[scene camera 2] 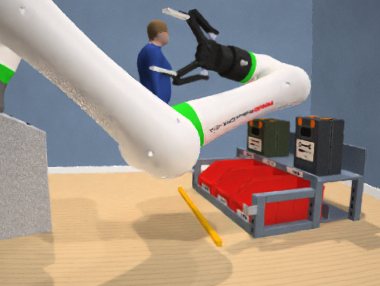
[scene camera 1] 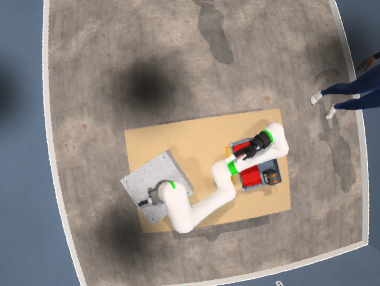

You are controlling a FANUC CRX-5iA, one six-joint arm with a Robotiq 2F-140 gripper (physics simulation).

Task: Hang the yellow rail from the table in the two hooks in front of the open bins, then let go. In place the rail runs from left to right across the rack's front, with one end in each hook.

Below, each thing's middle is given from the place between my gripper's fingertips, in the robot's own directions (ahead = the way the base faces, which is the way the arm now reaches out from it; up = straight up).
My gripper is now 300 mm short of the dark grey toolbox (scene camera 2: 318, 149), 240 mm to the left of it and 240 mm above it.
